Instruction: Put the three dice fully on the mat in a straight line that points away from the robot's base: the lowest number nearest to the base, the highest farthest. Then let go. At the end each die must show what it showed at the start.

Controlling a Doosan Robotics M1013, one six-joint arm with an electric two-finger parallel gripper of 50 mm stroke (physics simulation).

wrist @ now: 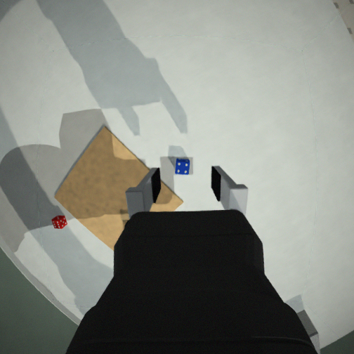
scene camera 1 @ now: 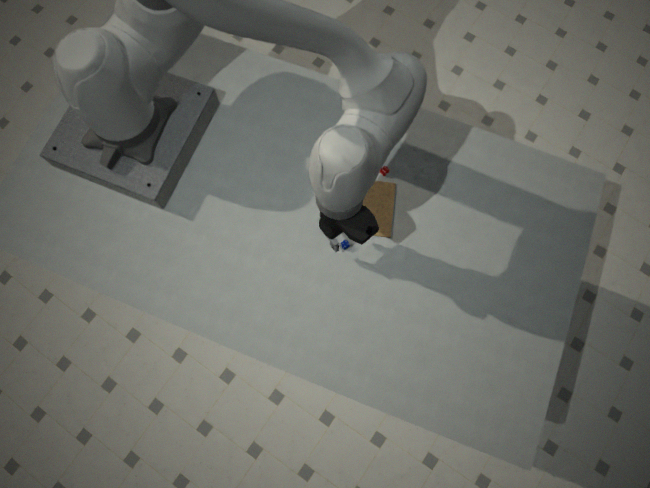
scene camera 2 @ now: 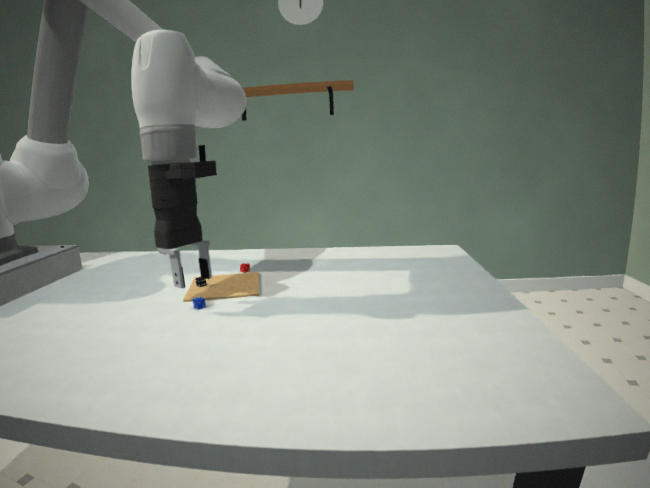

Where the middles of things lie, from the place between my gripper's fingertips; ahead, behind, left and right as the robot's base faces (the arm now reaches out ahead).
Now: hand 20 mm short of the tan square mat (scene camera 2: 243, 284), 110 mm to the right of it and 40 mm above it.
